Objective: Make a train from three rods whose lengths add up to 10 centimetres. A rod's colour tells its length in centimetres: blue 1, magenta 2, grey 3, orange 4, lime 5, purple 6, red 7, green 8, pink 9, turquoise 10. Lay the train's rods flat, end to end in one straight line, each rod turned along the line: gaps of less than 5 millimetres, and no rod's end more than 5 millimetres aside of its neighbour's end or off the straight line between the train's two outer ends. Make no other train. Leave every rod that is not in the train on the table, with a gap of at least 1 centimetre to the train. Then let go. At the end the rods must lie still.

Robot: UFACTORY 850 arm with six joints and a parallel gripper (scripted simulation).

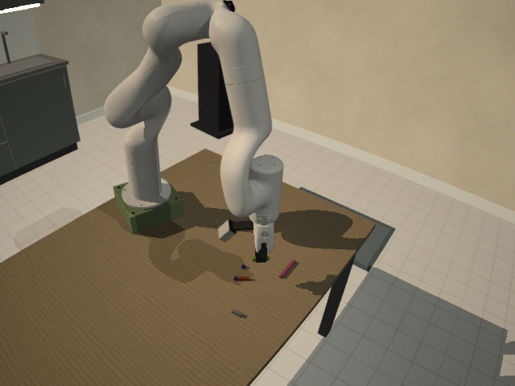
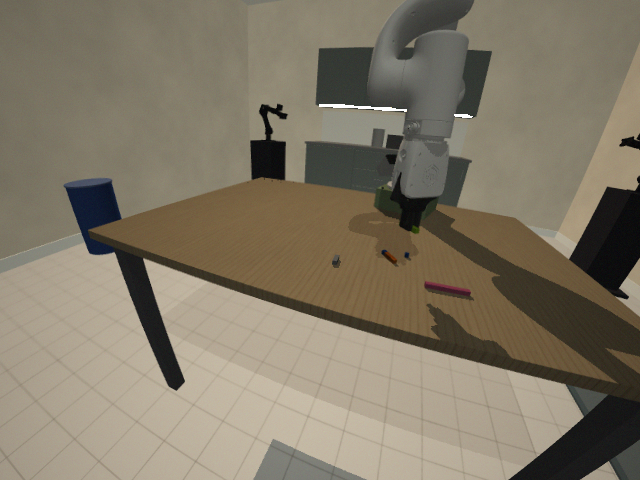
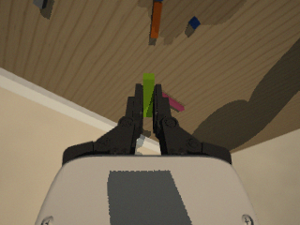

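My hand is 40 mm past the orange rod, 30 mm to the left of it and 120 mm above it. From my hand the other things lie so: pink rod (30 mm ahead, 110 mm to the left, 120 mm below); then grey rod (40 mm ahead, 140 mm to the right, 120 mm below); then lime rod (20 mm below).
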